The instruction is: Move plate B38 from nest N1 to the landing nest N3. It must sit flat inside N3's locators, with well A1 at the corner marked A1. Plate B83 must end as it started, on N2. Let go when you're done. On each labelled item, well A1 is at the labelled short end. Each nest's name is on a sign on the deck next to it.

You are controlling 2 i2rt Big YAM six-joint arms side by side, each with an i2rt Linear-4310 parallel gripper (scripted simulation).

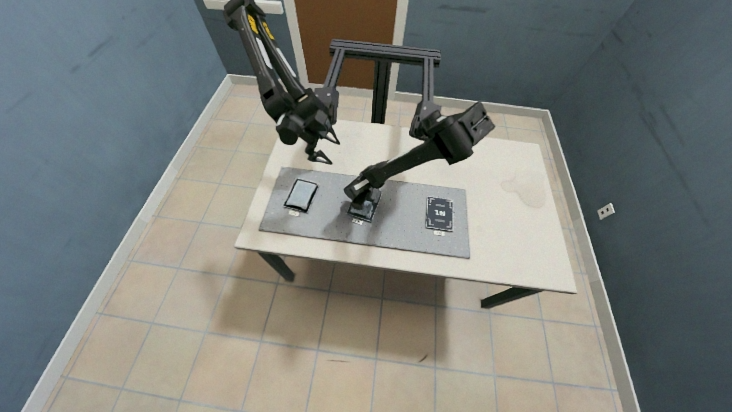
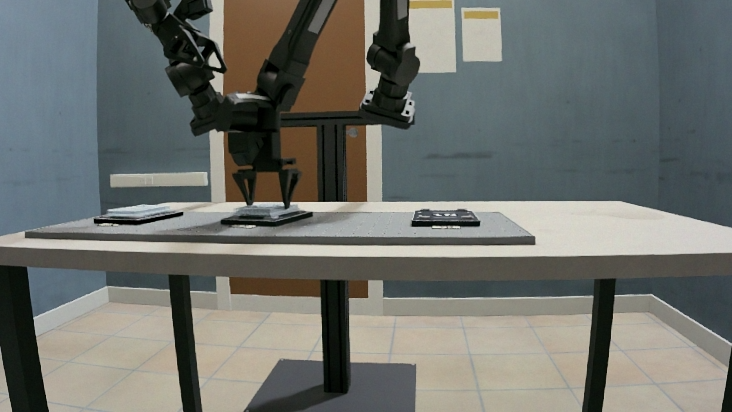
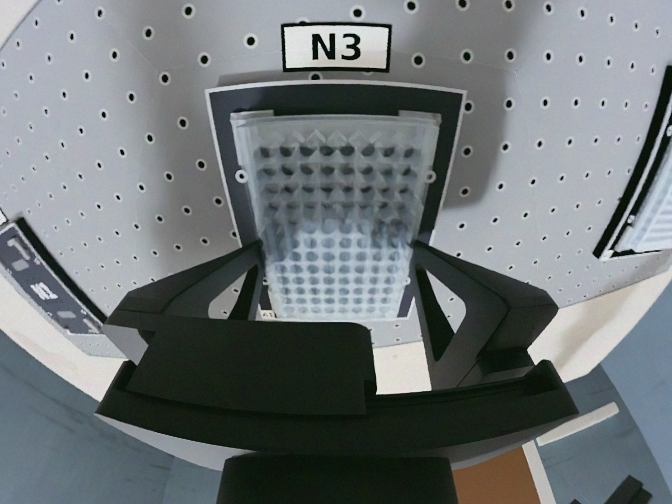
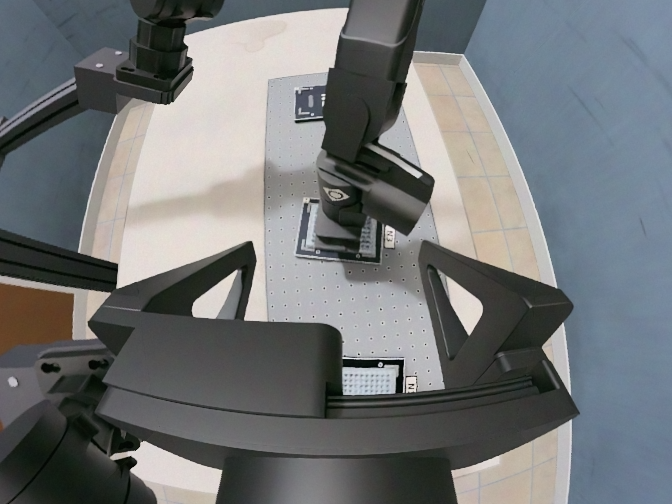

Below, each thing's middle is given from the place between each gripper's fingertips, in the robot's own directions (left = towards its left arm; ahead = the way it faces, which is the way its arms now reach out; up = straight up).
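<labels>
The nest N3 [image 3: 311,98] sits 30 mm below my left hand. Counting from my left hand, I find the nest N1 [image 4: 301,101] 350 mm to the left, 10 mm behind and 30 mm below, while the nest N2 [image 4: 347,363] is 10 mm ahead, 300 mm to the right and 30 mm below.
The nest N3 is also 310 mm below my right hand [image 2: 214,68], 120 mm to the left of it and 10 mm ahead of it. From that same right hand, the nest N1 is 470 mm to the left and 310 mm below, and the nest N2 is 170 mm to the right, 20 mm ahead and 310 mm below.
</labels>
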